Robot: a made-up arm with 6 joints.
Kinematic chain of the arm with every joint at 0, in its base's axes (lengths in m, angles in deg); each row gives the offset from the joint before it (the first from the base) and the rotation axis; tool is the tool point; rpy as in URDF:
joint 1: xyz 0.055 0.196 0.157 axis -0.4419 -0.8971 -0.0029
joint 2: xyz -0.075 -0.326 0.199 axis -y
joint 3: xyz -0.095 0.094 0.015 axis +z
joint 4: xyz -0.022 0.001 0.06 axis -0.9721 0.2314 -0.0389
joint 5: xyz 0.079 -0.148 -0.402 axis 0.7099 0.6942 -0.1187
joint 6: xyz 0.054 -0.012 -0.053 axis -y
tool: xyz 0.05 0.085 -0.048 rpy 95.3 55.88 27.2
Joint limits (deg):
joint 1: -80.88..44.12
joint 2: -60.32..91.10
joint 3: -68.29..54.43
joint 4: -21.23..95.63
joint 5: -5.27..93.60
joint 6: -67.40..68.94
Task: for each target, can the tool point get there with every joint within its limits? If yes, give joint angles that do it. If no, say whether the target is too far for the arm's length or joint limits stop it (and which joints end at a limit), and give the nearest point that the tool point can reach.
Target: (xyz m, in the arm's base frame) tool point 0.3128 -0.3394 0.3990
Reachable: yes | joints -12.38 63.66 42.19 54.27 21.40 33.88
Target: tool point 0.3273 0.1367 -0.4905
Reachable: no: joint limits stop it (at a limit: joint 1, joint 5) | nearest point 0.2543 0.0443 -0.2557 | short by 0.263 m
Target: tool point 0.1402 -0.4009 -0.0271
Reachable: yes | joints -54.98 39.55 32.07 67.12 77.95 -6.13
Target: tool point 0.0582 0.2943 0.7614
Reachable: no: joint limits stop it (at a limit: joint 1, joint 2, joint 4, joint 5) | nearest point 0.0839 0.1958 0.6400 | short by 0.158 m
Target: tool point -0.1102 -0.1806 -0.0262
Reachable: yes | joints -19.49 -0.73 12.32 22.07 56.49 -34.70
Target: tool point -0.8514 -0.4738 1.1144
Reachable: no: too far | nearest point -0.5265 -0.2307 0.7737 | short by 0.530 m
